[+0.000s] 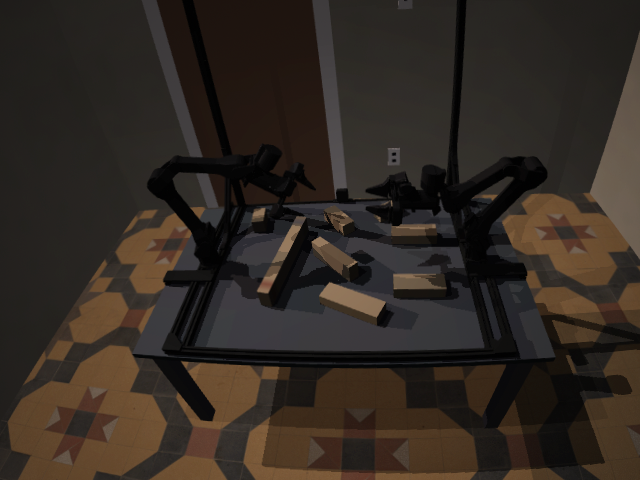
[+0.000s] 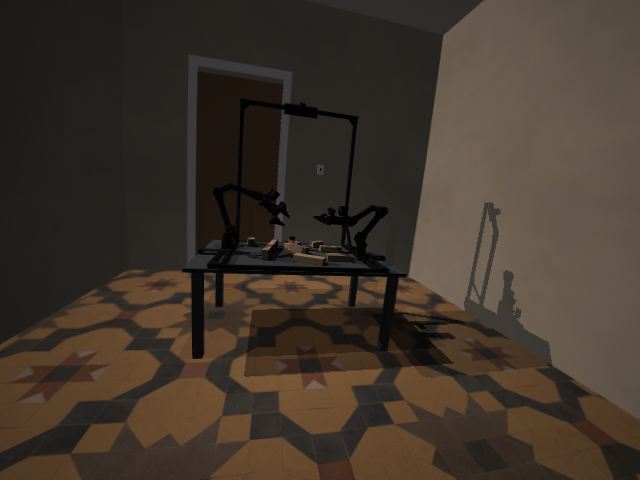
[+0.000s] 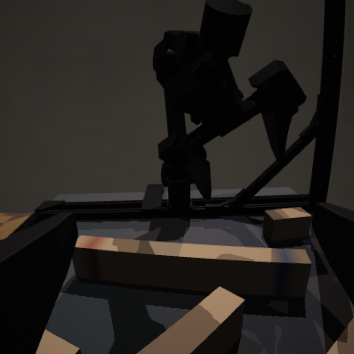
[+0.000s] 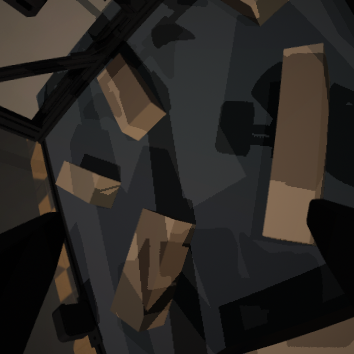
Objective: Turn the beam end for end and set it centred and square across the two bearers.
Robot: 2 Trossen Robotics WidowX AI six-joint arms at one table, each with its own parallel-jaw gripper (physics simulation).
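Frame: origin at the left arm's base, x ahead, y down, z left, level; millimetres.
Seen in the pictures: left gripper, fingertip midpoint: [image 1: 365, 199] [image 2: 314, 217] [image 3: 196, 219]; right gripper, fingertip midpoint: [image 1: 309, 202] [image 2: 287, 221] [image 3: 240, 180] [image 4: 187, 217]; left arm's base, link origin: [image 1: 474, 255] [image 2: 360, 253] [image 4: 136, 3]; right arm's base, link origin: [image 1: 210, 261] [image 2: 226, 248] [image 3: 179, 204].
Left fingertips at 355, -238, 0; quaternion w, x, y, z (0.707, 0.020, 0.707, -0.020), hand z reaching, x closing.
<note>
Pixels of each thing's top centre, then the offset from my left fingertips to it, as dx, dy, dz. Level surfaces: height alone.
- long beam, top centre: [image 3: 183, 249] [image 1: 283, 250] [image 2: 271, 243] +279, +194, -2
- table, surface height: dy +257
- small block, top centre: [image 3: 287, 212] [image 1: 258, 214] +420, +207, -230
The long beam [image 1: 283, 258] [image 2: 269, 249] [image 3: 190, 265] lies flat on the table [image 1: 232, 330], left of centre. Its red band is at the near end and its blue band at the far end. Several shorter wooden blocks lie about; I cannot tell which two are the bearers. Blocks include the middle one [image 1: 332, 256] [image 4: 300, 135], a front one [image 1: 353, 303] and a right one [image 1: 419, 287]. My left gripper [image 1: 368, 200] [image 2: 315, 218] is open and empty above the back right. My right gripper [image 1: 308, 201] [image 2: 285, 220] [image 3: 240, 180] is open and empty above the beam's far end.
A small block [image 1: 260, 219] [image 3: 287, 223] stands at the back left. Another block [image 1: 339, 220] [image 4: 152, 270] lies at the back middle, and one [image 1: 413, 235] [image 4: 130, 100] at the back right. Black frame rails [image 1: 330, 354] run around the table.
</note>
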